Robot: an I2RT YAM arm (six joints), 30 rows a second.
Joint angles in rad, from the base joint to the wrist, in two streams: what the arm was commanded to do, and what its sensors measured. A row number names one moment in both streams.
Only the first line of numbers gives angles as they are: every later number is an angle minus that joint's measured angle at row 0.
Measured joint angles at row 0: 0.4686, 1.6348, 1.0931, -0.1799, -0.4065, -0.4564
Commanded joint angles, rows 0 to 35: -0.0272, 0.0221, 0.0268, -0.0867, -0.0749, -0.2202; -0.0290, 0.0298, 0.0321, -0.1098, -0.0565, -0.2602; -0.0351, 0.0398, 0.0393, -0.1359, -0.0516, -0.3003; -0.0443, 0.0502, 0.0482, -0.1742, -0.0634, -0.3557; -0.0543, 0.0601, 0.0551, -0.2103, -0.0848, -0.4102; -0.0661, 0.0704, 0.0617, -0.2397, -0.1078, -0.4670; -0.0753, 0.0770, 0.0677, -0.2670, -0.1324, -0.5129; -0.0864, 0.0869, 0.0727, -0.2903, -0.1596, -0.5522; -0.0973, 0.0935, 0.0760, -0.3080, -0.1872, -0.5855; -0.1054, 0.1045, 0.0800, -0.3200, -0.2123, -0.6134; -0.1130, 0.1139, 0.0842, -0.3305, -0.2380, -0.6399; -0.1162, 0.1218, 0.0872, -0.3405, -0.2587, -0.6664; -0.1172, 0.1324, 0.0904, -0.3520, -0.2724, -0.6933; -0.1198, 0.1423, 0.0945, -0.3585, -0.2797, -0.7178; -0.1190, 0.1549, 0.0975, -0.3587, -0.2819, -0.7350; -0.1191, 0.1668, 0.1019, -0.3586, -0.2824, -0.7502; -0.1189, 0.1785, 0.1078, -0.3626, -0.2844, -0.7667; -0.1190, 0.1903, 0.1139, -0.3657, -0.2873, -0.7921; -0.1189, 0.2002, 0.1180, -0.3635, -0.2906, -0.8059; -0.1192, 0.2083, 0.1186, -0.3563, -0.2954, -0.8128; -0.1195, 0.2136, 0.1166, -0.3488, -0.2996, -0.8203; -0.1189, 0.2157, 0.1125, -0.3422, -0.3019, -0.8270; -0.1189, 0.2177, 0.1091, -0.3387, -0.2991, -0.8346; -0.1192, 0.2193, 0.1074, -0.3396, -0.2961, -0.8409; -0.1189, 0.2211, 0.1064, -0.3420, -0.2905, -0.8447; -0.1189, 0.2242, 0.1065, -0.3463, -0.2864, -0.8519; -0.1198, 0.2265, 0.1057, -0.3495, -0.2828, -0.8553; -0.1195, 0.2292, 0.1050, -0.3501, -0.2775, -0.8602; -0.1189, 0.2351, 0.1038, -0.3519, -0.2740, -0.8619; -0.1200, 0.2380, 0.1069, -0.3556, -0.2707, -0.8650; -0.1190, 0.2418, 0.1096, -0.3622, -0.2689, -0.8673; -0.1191, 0.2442, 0.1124, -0.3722, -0.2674, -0.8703; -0.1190, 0.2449, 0.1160, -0.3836, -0.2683, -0.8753; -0.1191, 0.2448, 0.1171, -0.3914, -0.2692, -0.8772; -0.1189, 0.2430, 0.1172, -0.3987, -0.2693, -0.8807; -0.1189, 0.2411, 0.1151, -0.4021, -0.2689, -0.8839
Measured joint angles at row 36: -0.1201, 0.2278, 0.0954, -0.3471, -0.2533, -0.8477
